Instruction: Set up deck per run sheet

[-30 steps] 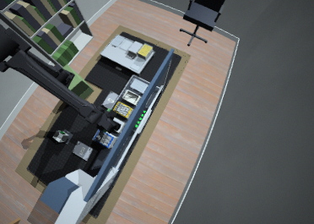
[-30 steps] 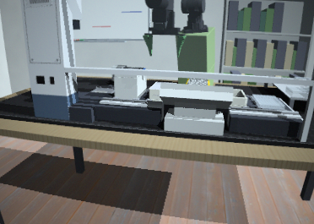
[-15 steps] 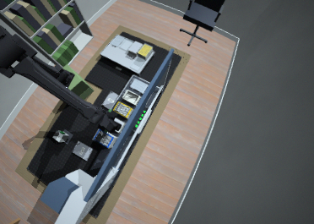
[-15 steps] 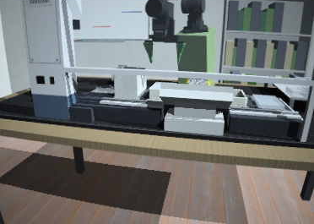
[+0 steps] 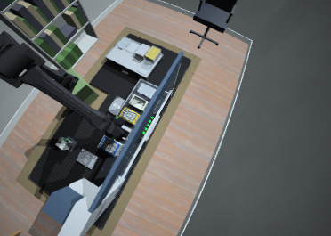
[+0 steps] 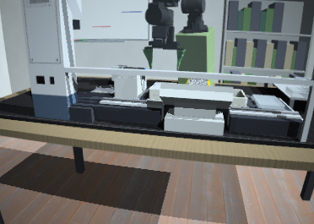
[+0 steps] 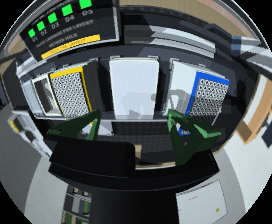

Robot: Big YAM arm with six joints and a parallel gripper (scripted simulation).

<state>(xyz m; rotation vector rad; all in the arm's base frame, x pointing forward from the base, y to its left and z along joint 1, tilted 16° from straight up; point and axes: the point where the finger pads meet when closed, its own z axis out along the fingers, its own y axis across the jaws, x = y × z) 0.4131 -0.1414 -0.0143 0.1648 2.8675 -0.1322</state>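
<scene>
The sealed block lies 9 cm below my hand. Round my hand: reservoir (3 cm ahead, 25 cm to the left, 10 cm below); blue tip rack (2 cm behind, 13 cm to the right, 4 cm below); yellow tip rack (1 cm ahead, 12 cm to the left, 7 cm below).
</scene>
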